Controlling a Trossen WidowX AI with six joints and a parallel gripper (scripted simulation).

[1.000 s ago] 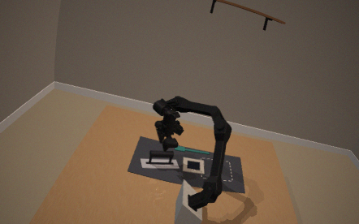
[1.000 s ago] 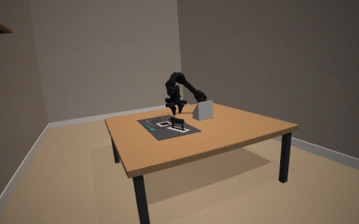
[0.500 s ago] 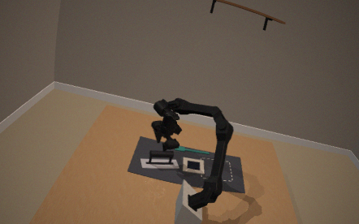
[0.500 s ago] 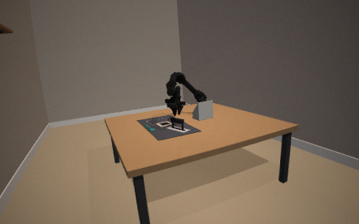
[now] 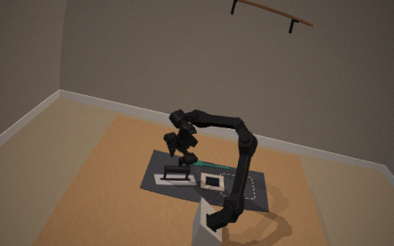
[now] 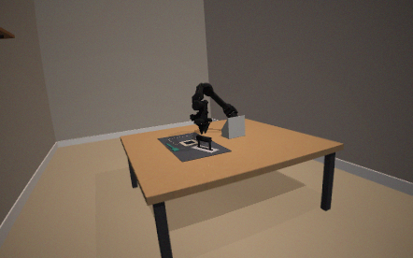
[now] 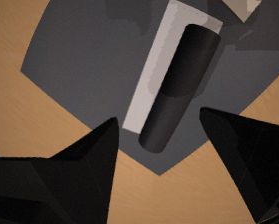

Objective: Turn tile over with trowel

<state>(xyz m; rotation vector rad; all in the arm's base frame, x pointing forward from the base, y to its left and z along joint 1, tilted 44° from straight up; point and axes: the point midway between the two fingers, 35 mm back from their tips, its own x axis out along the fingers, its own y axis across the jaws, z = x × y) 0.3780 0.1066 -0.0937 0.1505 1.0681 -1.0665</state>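
The tile is 1 cm ahead of my gripper tip, 20 cm to the right of it and 10 cm below it. Also, from my gripper tip: teal flat tool: 16 cm ahead, 18 cm to the right, 11 cm below.
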